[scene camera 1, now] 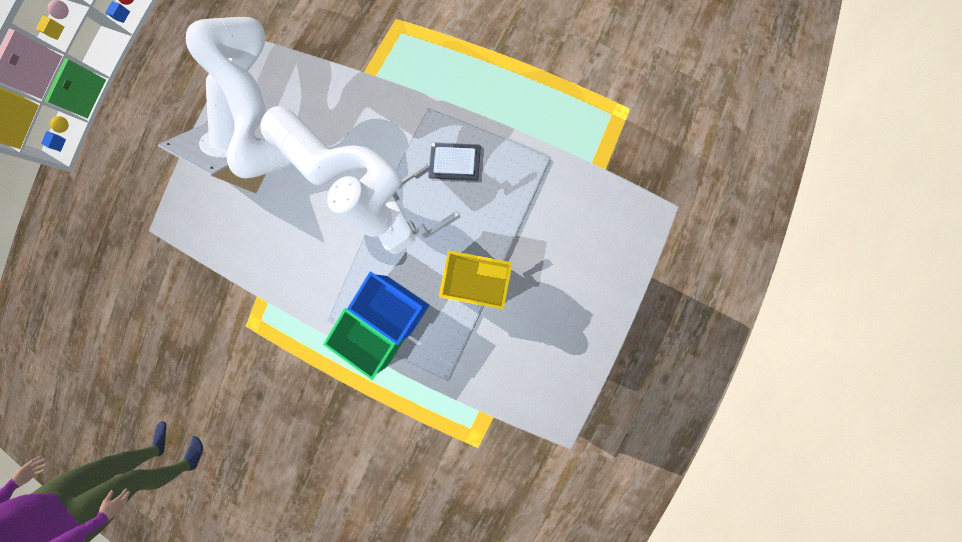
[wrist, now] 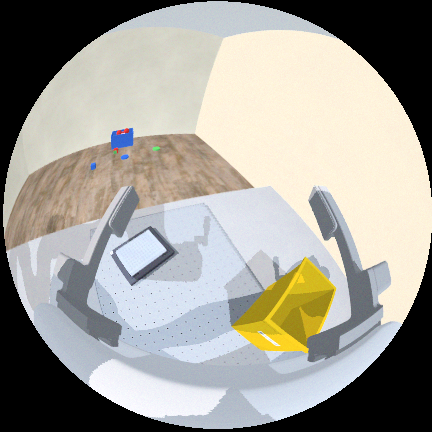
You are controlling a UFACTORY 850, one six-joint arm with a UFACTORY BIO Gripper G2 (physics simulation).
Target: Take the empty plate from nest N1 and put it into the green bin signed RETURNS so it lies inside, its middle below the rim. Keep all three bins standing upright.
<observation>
pale plate: scene camera 1; wrist
same spot on pale plate: [wrist: 141,250] = [scene camera 1: 455,160]
</observation>
